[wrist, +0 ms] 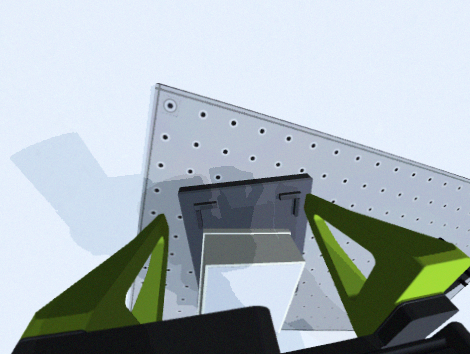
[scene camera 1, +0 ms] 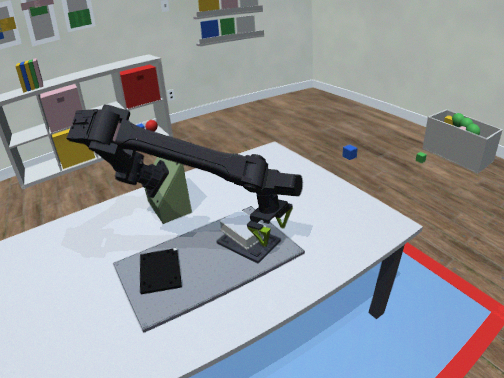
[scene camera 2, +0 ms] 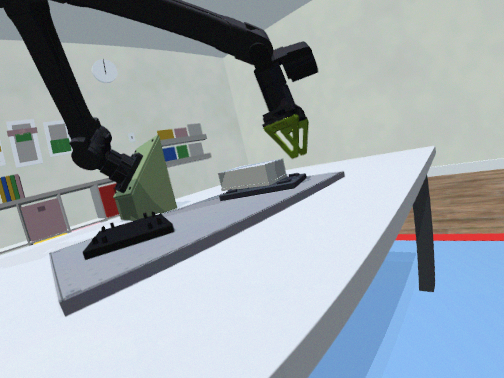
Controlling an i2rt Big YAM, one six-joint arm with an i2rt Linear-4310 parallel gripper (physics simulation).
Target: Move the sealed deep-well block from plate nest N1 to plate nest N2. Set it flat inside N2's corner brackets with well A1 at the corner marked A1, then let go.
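Where they show: gripper, fingertip midpoint: (wrist: 237,210) (scene camera 1: 273,236) (scene camera 2: 300,156); arm's base at its link origin: (scene camera 1: 158,179) (scene camera 2: 130,173).
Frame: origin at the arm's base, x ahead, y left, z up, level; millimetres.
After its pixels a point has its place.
The pale sealed deep-well block (scene camera 1: 234,231) {y 151, x 333, z -64 mm} (scene camera 2: 250,176) {y 154, x 348, z -80 mm} (wrist: 250,295) {y 195, x 338, z -60 mm} lies flat on the dark grey nest N1 (scene camera 1: 257,254) {y 181, x 423, z -100 mm} (scene camera 2: 296,182) {y 189, x 436, z -108 mm} (wrist: 242,220) {y 215, x 381, z -104 mm}; two of the nest's corner brackets show past the block's end in the wrist view. The black nest N2 (scene camera 1: 160,272) {y -100, x 354, z -105 mm} (scene camera 2: 130,237) {y -114, x 417, z -105 mm} is bare, with small upright corner brackets and a light mark at one corner; its A1 lettering cannot be read. My gripper (scene camera 1: 274,235) {y 241, x 415, z -63 mm} (scene camera 2: 299,155) {y 241, x 415, z -63 mm} (wrist: 237,210) {y 241, x 415, z -63 mm} is open and empty, pointing down above N1, with its fingertips higher than the block and apart from it. The block's near end is hidden in the wrist view.
Both nests sit on a grey perforated board (scene camera 1: 210,280) {y 24, x 440, z -116 mm} (scene camera 2: 200,225) {y -27, x 447, z -116 mm} (wrist: 190,130) {y 286, x 442, z -116 mm} on the white table (scene camera 1: 350,225) {y 528, x 432, z -129 mm} (scene camera 2: 250,280) {y -77, x 612, z -129 mm}. The arm's green wedge mount (scene camera 1: 172,200) {y 23, x 87, z -49 mm} (scene camera 2: 150,185) {y 25, x 87, z -48 mm} stands behind the board, between the nests in scene camera 2.
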